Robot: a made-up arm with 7 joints. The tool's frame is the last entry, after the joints.
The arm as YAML. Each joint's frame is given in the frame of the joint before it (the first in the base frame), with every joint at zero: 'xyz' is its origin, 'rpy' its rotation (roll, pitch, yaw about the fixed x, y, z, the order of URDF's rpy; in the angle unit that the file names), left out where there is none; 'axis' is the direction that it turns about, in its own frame. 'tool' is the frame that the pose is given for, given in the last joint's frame.
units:
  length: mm
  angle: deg
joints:
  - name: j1
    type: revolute
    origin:
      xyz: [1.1, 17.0, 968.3]
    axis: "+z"
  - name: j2
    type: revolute
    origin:
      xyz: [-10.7, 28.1, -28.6]
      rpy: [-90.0, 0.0, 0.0]
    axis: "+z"
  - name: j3
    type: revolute
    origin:
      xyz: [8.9, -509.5, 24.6]
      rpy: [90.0, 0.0, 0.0]
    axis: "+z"
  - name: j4
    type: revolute
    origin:
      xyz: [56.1, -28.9, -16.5]
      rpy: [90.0, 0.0, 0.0]
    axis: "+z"
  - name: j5
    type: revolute
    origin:
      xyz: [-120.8, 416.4, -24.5]
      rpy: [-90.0, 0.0, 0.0]
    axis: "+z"
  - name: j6
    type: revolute
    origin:
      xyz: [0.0, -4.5, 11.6]
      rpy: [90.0, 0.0, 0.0]
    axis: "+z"
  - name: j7
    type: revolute
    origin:
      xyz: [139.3, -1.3, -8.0]
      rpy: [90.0, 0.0, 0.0]
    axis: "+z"
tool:
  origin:
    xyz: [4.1, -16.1, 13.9]
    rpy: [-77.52, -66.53, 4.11]
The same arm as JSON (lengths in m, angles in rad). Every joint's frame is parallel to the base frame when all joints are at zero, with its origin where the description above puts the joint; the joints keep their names.
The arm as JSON. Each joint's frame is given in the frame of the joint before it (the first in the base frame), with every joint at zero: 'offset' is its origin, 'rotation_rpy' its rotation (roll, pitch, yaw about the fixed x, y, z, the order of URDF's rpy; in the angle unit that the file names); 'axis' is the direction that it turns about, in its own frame. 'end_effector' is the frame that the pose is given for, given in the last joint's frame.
{"length_unit": "m", "angle_unit": "rad", "chain": [
  {"id": "j1", "offset": [0.0011, 0.017, 0.9683], "rotation_rpy": [0.0, 0.0, 0.0], "axis": "+z"},
  {"id": "j2", "offset": [-0.0107, 0.0281, -0.0286], "rotation_rpy": [0.0, 0.0, 0.0], "axis": "+y"},
  {"id": "j3", "offset": [0.0089, 0.0246, 0.5095], "rotation_rpy": [0.0, 0.0, 0.0], "axis": "+z"},
  {"id": "j4", "offset": [0.0561, -0.0289, -0.0165], "rotation_rpy": [0.0, 0.0, 0.0], "axis": "-y"},
  {"id": "j5", "offset": [-0.1208, 0.0245, 0.4164], "rotation_rpy": [0.0, 0.0, 0.0], "axis": "+z"},
  {"id": "j6", "offset": [0.0, -0.0045, 0.0116], "rotation_rpy": [0.0, 0.0, 0.0], "axis": "-y"},
  {"id": "j7", "offset": [0.1393, 0.008, -0.0013], "rotation_rpy": [0.0, 0.0, 0.0], "axis": "-z"}
], "end_effector": {"offset": [0.0041, 0.0161, -0.0139], "rotation_rpy": [1.7886, 1.1612, -0.0717]}}

